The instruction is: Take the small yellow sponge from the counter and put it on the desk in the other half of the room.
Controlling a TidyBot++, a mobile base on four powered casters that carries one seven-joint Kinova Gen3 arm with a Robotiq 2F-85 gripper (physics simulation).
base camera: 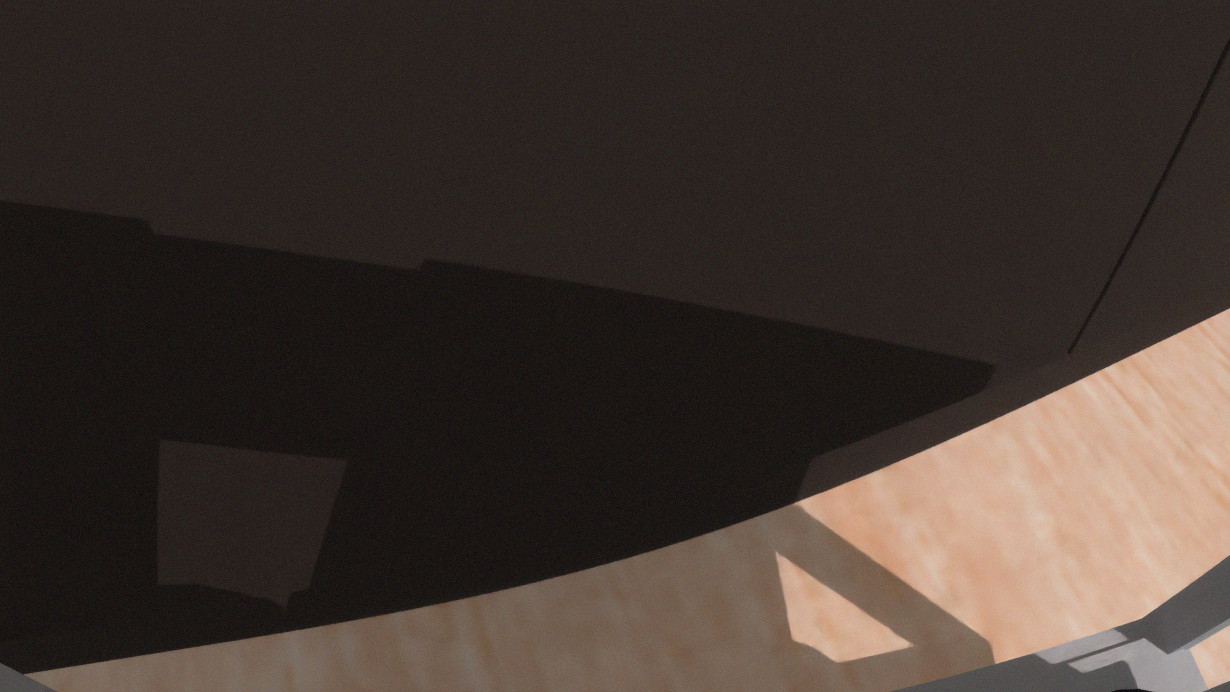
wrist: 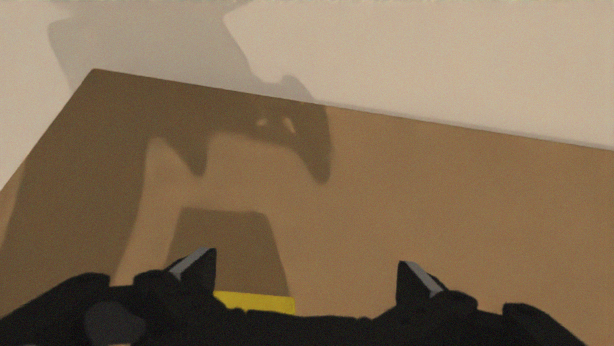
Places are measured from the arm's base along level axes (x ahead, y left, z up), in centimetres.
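Where they show: gripper, fingertip midpoint: (wrist: 305, 274).
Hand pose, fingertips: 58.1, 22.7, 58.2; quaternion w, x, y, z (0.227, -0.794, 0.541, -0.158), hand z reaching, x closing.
Observation:
After its pixels a point has its place, as x, y, z.
The yellow sponge (wrist: 255, 302) @[56.2, 24.7, 55.8] lies on the brown counter top (wrist: 475, 200) @[70.1, 13.8, 51.3]. In the wrist view a thin strip of it shows at the bottom, left of centre, beside the left fingertip; the gripper's dark body hides the rest. My gripper (wrist: 305, 274) @[58.1, 22.7, 58.2] is wide open with nothing between its fingers. The visible strip of the sponge is nearer the left finger than the right one. How high the fingers are above the counter is hard to tell. The sponge and the gripper do not show in the base camera view. The desk cannot be made out in either view.
Beyond the counter's edge is a pale surface (wrist: 450, 60) @[77.5, 19.6, 56.8]. Shadows of the arm and gripper fall on the counter. In the base camera view a large dark panel (base camera: 602, 129) @[21.5, -0.1, -10.7] fills most of the picture, above a light wooden floor (base camera: 1075, 481) @[28.3, -33.3, -39.7]. Grey parts (base camera: 1195, 615) show at the lower right.

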